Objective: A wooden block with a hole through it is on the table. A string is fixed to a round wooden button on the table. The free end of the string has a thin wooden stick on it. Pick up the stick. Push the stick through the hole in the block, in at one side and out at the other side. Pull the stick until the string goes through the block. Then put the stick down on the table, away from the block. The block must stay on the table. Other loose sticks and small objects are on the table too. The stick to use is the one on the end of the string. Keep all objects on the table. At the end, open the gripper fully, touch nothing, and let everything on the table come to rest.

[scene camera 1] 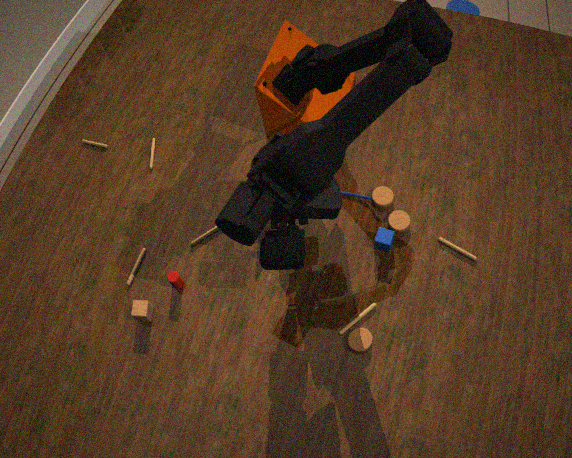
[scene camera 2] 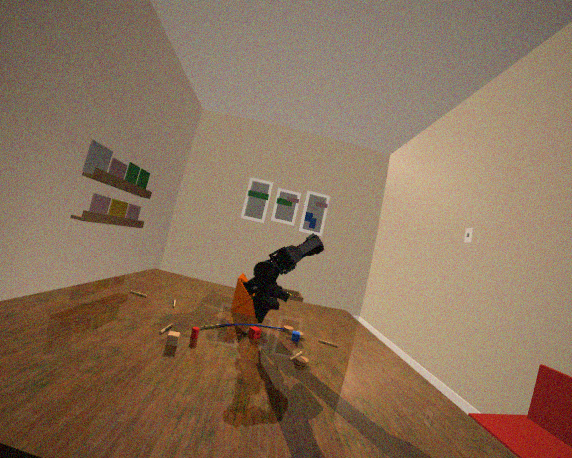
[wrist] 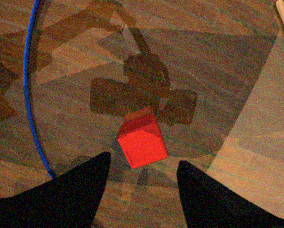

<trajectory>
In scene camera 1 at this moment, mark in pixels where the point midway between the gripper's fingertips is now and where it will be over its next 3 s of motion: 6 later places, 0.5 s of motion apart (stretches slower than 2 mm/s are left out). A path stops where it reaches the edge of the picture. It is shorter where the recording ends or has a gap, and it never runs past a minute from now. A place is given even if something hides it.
My gripper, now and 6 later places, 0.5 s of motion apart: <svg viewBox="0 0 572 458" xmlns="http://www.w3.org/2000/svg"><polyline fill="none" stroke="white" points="290,234 268,229 236,218 217,208 216,212 219,219 222,224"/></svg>
</trajectory>
